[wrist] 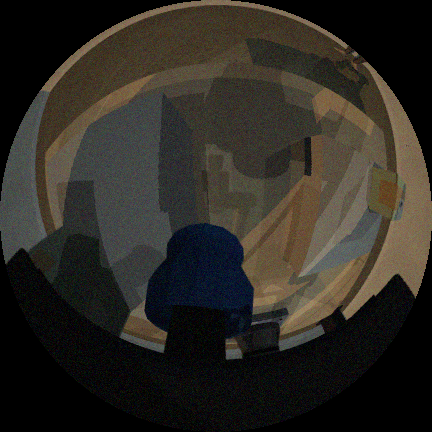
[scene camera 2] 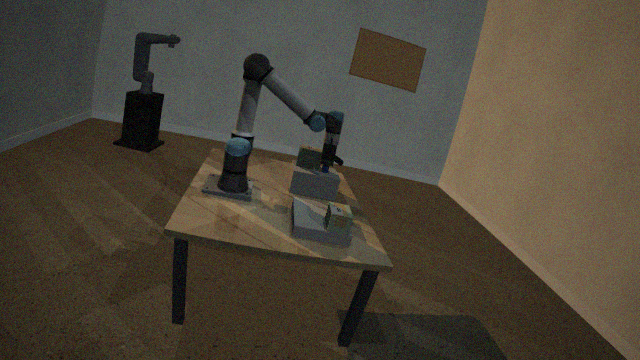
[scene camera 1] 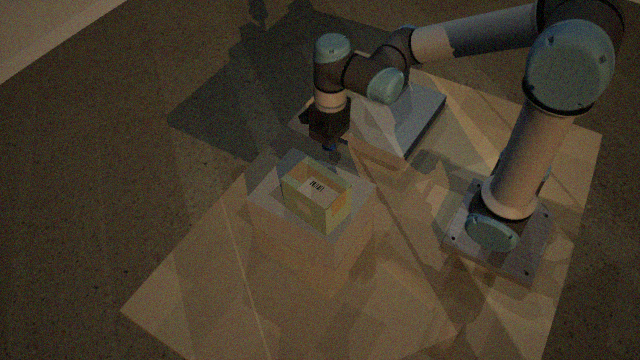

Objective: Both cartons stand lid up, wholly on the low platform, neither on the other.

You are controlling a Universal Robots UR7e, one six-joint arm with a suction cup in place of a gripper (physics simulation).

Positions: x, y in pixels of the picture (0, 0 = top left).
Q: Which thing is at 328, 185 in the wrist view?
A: A low grey platform.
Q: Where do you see a low grey platform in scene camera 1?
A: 389, 133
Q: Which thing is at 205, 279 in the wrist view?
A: My suction cup.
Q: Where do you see a low grey platform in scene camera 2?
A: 308, 216
